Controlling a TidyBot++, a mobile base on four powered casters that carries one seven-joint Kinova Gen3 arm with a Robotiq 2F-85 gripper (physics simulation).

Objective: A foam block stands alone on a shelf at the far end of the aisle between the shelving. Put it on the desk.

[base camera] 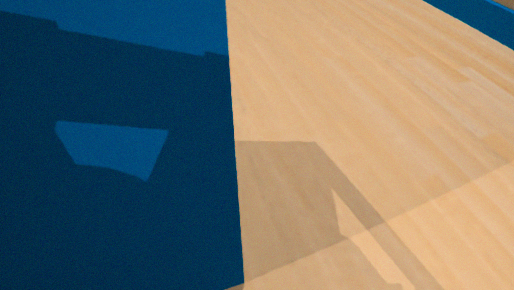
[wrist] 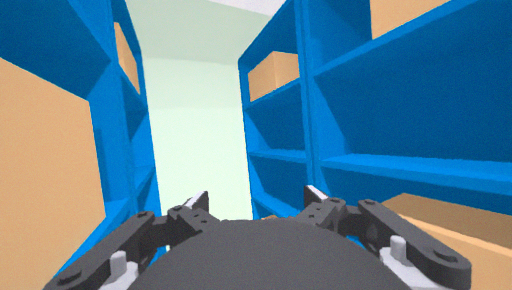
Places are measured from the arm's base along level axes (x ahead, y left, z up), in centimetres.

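Pixels of known places: gripper, between the fingertips: [wrist: 256,198].
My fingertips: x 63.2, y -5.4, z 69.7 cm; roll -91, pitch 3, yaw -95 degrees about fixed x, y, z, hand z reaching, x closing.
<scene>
Behind a point stands the place of what it marks.
My gripper [wrist: 256,198] @[x 63.2, y -5.4, z 69.7 cm] is open, with its two fingers wide apart at the bottom of the wrist view and no object between them. It points along the aisle between blue shelving on the left [wrist: 111,150] @[x 105.0, y 34.3, z 74.8 cm] and blue shelving on the right [wrist: 306,115] @[x 140.5, y -42.7, z 83.4 cm]. The foam block does not show in either view. The desk does not show in either view.
Cardboard boxes stand on the left shelving [wrist: 45,165] @[x 74.1, y 22.0, z 73.9 cm] [wrist: 127,57] @[x 146.6, y 48.4, z 121.7 cm] and the right shelving [wrist: 272,77] @[x 172.6, y -33.1, z 115.2 cm] [wrist: 407,15] @[x 98.3, y -60.2, z 107.9 cm] [wrist: 460,227] @[x 93.7, y -70.4, z 40.7 cm]. A pale green wall [wrist: 197,135] @[x 211.3, y 31.8, z 79.9 cm] closes the aisle. In the base view a blue shelving surface [base camera: 120,230] @[x 20.9, y 9.3, z -23.2 cm] rises close on the left beside the wooden floor [base camera: 350,90] @[x 60.8, y -17.8, z -39.6 cm].
</scene>
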